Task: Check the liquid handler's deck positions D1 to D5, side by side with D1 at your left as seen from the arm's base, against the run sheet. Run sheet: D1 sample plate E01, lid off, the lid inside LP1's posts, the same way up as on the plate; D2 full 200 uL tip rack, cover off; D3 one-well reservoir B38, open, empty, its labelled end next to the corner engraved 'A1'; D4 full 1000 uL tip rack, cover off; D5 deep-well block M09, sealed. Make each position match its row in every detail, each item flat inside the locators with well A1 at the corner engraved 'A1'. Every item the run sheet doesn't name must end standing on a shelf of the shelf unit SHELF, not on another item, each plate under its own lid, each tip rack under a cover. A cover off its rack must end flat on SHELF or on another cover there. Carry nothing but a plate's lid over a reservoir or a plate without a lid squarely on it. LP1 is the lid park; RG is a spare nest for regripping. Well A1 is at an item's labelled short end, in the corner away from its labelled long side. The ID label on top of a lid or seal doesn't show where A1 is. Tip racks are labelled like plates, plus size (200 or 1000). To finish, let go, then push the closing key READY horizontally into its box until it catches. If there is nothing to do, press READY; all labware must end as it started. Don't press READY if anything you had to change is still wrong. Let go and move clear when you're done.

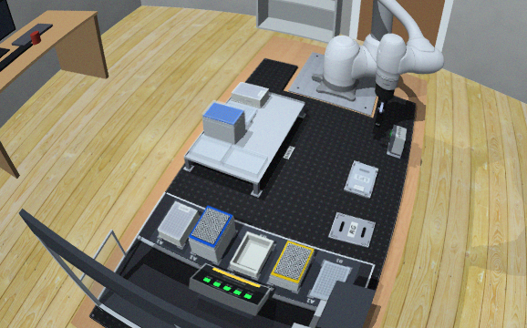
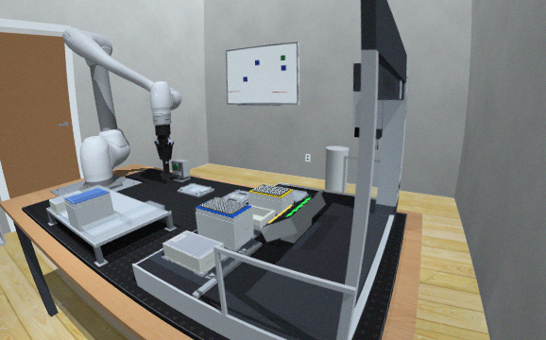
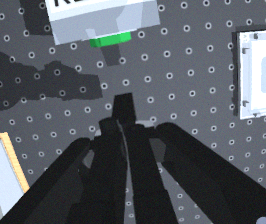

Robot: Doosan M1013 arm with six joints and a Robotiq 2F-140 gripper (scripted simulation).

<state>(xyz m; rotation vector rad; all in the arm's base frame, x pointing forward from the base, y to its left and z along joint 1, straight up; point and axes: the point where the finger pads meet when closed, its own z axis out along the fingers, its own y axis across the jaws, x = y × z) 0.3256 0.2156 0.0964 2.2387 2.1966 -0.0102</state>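
Now: hand 80 mm to the right of the ready box and 30 mm above it. The rest, counted from my hand: yellow-rimmed tip rack: 670 mm ahead, 130 mm to the right, 10 mm above; flat lid: 210 mm ahead, 80 mm below, 10 mm to the right; blue-rimmed tip rack: 660 mm ahead, 380 mm to the right, 30 mm above.
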